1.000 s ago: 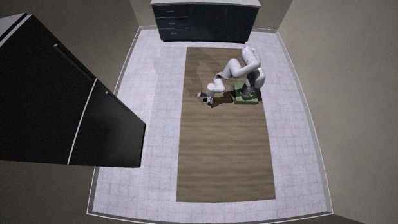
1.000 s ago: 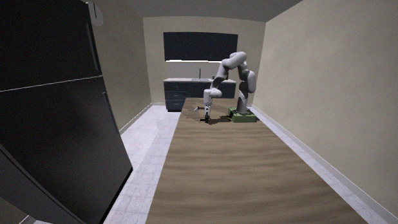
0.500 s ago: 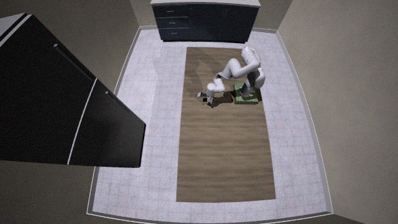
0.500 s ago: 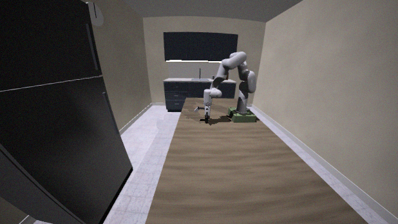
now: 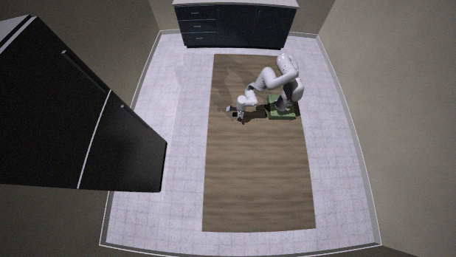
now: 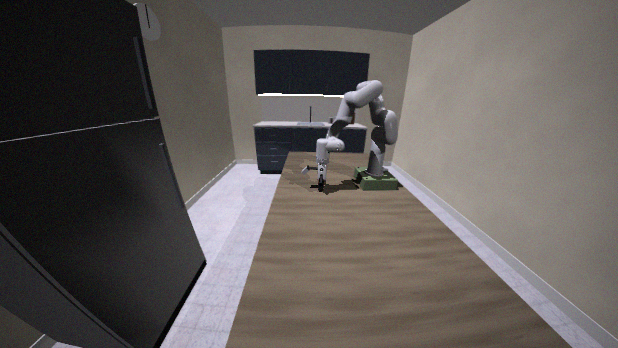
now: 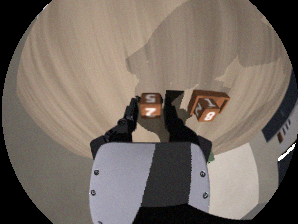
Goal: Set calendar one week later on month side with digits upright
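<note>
The calendar cube lies 2 cm below my hand. From my hand the other things lie so: calendar tray: 10 cm to the right, 2 cm below, 2 cm behind.
</note>
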